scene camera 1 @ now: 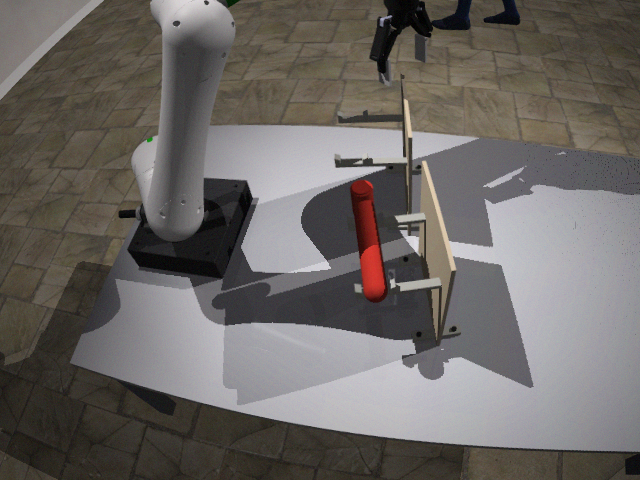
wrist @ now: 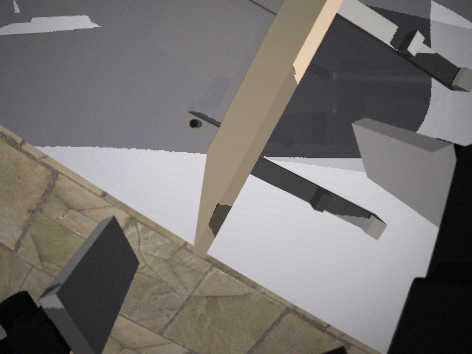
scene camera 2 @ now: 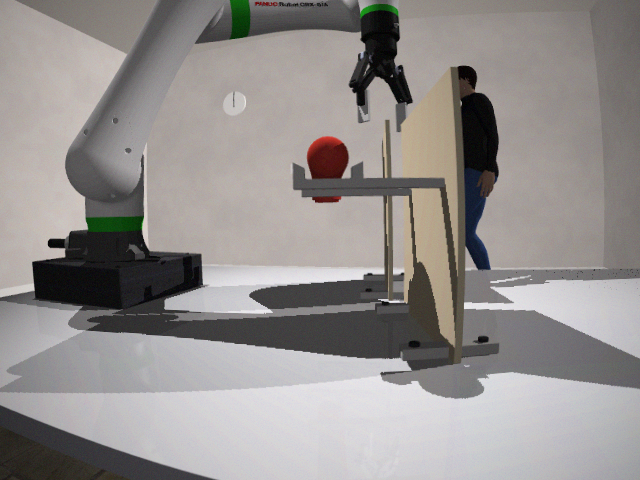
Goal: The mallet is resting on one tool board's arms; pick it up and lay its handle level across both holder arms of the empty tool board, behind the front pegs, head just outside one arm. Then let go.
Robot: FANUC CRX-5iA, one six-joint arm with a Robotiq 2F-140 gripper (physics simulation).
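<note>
The red mallet lies across both arms of the nearer tool board, with its rounded end toward scene camera 2, between that arm's front and rear pegs. The farther tool board stands upright behind it. Its two bare holder arms, one upper right and one lower in the wrist view, point toward the robot base side. My gripper is open and empty, high above the farther board. The mallet does not show in the wrist view.
The black robot base stands on the white table at the left. The table's far edge and the stone floor lie beyond the farther board. A person stands in the background.
</note>
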